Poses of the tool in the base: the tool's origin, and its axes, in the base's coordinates. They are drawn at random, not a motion.
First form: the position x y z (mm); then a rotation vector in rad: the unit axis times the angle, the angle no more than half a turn.
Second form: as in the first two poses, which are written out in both.
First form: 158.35, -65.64, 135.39, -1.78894, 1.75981, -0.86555
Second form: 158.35, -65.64, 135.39, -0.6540, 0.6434, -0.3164, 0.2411
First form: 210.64, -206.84, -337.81, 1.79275, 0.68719, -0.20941
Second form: 210.64, -206.84, -337.81, 0.7634, 0.2926, -0.0892, 0.5689
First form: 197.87, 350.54, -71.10, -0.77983, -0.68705, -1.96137
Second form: 197.87, 350.54, -71.10, -0.3147, -0.2772, -0.7914, 0.4448
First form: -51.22, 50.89, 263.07, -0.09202, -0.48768, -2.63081
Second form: -51.22, 50.89, 263.07, -0.0334, -0.1773, -0.9563, 0.2301
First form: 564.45, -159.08, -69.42, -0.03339, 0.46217, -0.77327
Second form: 564.45, -159.08, -69.42, -0.0161, 0.2233, -0.3737, 0.9001
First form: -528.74, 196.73, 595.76, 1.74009, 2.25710, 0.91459
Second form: -528.74, 196.73, 595.76, 0.5798, 0.7520, 0.3047, 0.0742
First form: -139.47, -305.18, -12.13, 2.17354, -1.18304, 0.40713
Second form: -139.47, -305.18, -12.13, 0.8235, -0.4482, 0.1543, 0.3116
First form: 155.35, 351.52, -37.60, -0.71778, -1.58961, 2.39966
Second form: 155.35, 351.52, -37.60, -0.2410, -0.5338, 0.8058, 0.0874
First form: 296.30, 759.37, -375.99, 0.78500, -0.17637, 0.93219
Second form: 296.30, 759.37, -375.99, 0.3682, -0.0827, 0.4372, 0.8164
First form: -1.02, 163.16, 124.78, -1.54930, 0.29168, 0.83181
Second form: -1.02, 163.16, 124.78, -0.6761, 0.1273, 0.3630, 0.6284
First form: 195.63, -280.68, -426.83, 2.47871, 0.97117, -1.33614
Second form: 195.63, -280.68, -426.83, 0.8294, 0.3250, -0.4471, 0.0814
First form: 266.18, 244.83, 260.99, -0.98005, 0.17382, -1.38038
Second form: 266.18, 244.83, 260.99, -0.4330, 0.0768, -0.6099, 0.6593
